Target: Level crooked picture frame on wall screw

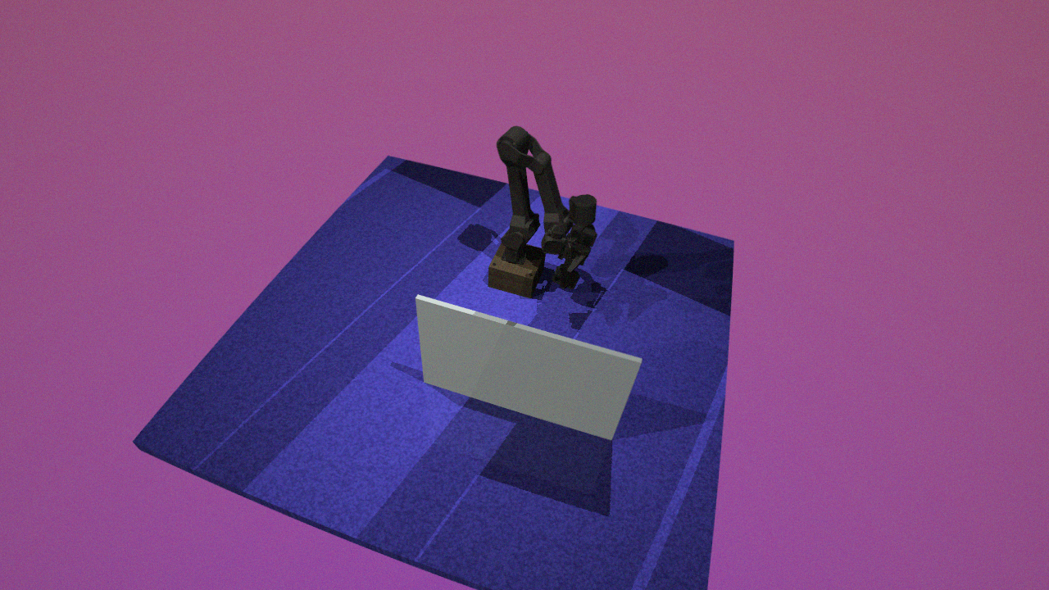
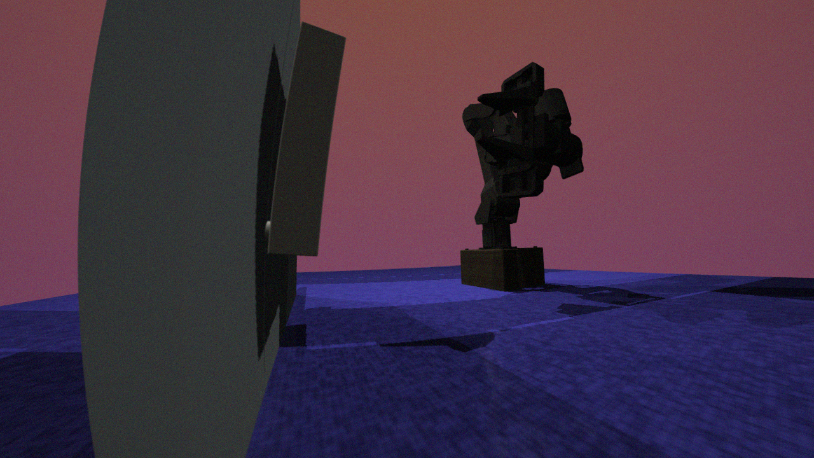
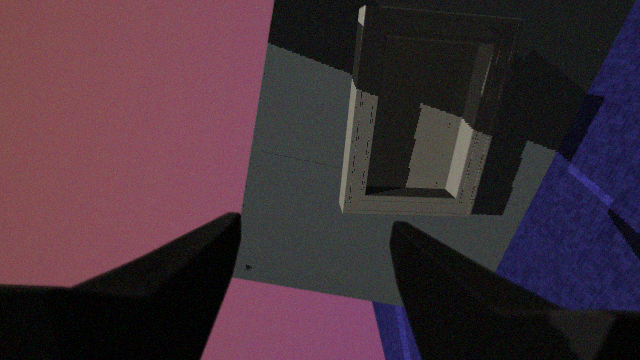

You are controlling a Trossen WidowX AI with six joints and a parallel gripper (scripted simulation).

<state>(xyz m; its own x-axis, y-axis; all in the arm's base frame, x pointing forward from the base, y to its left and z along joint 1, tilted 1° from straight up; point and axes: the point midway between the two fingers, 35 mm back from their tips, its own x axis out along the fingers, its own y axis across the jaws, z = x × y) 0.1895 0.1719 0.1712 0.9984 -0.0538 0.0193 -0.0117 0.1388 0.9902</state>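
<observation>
Now: the beige picture frame 20 cm ahead of my gripper tip, 3 cm to the right of it and 9 cm below it. The rest, counted from my gripper tip: grey wall panel 21 cm ahead, 4 cm to the right, 10 cm below.
</observation>
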